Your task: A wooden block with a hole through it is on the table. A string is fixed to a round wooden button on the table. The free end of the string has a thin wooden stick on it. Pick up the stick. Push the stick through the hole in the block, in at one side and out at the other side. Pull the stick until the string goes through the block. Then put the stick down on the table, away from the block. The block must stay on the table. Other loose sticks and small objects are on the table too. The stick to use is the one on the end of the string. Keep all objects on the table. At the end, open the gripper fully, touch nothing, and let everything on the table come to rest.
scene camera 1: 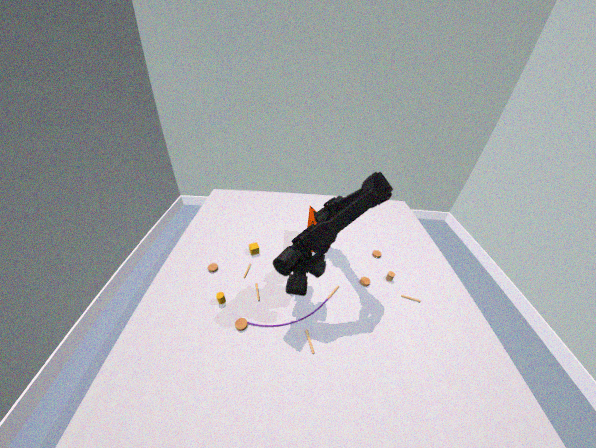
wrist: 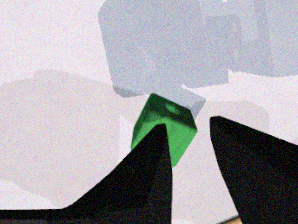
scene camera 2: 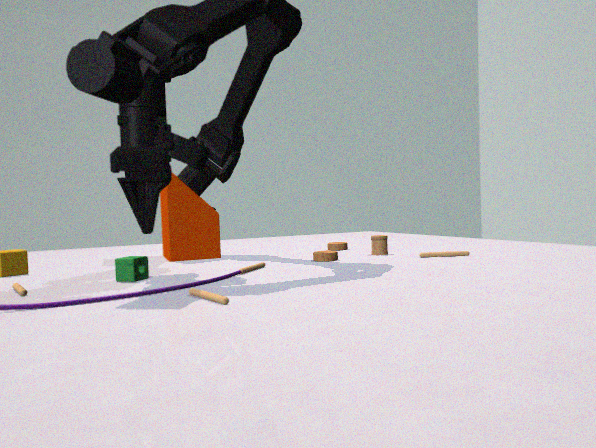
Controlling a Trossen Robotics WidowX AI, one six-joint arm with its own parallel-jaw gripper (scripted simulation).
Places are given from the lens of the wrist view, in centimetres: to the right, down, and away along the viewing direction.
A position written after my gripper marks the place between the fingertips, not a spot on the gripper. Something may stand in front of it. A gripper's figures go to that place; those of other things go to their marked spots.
my gripper (wrist: 188,130): 2, 1, 10
green block (wrist: 181,128): 2, 1, 13
